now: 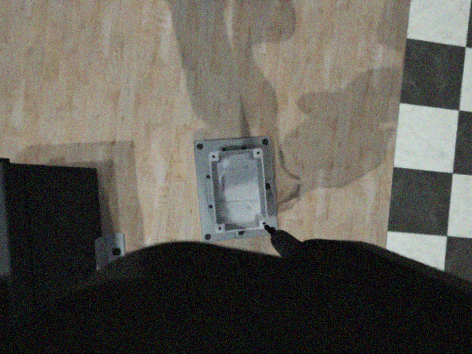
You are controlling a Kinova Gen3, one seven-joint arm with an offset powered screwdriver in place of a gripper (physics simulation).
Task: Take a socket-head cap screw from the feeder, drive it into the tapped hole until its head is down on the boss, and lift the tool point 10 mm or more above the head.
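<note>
A grey rectangular housing (202,190) lies on the wood-look surface, with a boss in each inner corner. Small dark holes show in the upper left boss (214,156), the upper right boss (257,153) and the lower left boss (220,228). My screwdriver (267,226) comes in from the lower right, its dark narrow tip in line with the lower right boss and partly covering it. The gap in height between tip and boss cannot be judged. Whether a screw sits on the tip is too small and dark to tell. No feeder can be made out for certain.
A black block (52,210) stands at the left, with a grey tab (104,248) with a dark hole beside it. A black-and-white checkered board (425,137) lies along the right edge. The dark tool body covers the bottom. Arm shadows fall across the wood surface (155,200).
</note>
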